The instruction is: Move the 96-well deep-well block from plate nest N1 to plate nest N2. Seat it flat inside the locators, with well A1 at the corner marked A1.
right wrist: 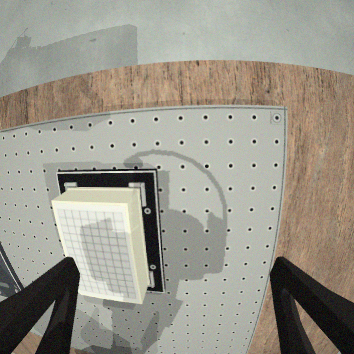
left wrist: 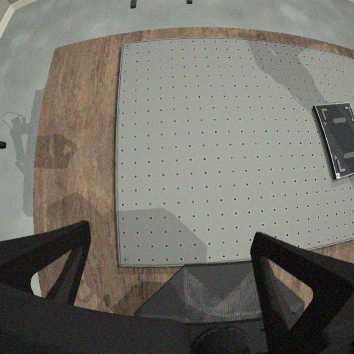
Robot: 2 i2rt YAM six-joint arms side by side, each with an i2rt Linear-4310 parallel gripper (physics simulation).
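Observation:
The cream deep-well block stands on a black plate nest, taken as N1, in the right wrist view. Its gridded top faces up; I cannot read which corner is A1. Another dark nest, taken as N2, is cut off at the right edge of the left wrist view and the left edge of the right. It has pale corner locators and a small pale mark at its lower left corner in the left wrist view. My right gripper is open, above and to the right of the block. My left gripper is open, away from both nests.
A grey perforated board lies under the nests on a brown wooden table. Shadows of the arms fall across the board and table. A dark, faceted shape shows between the left fingers at the table's near side.

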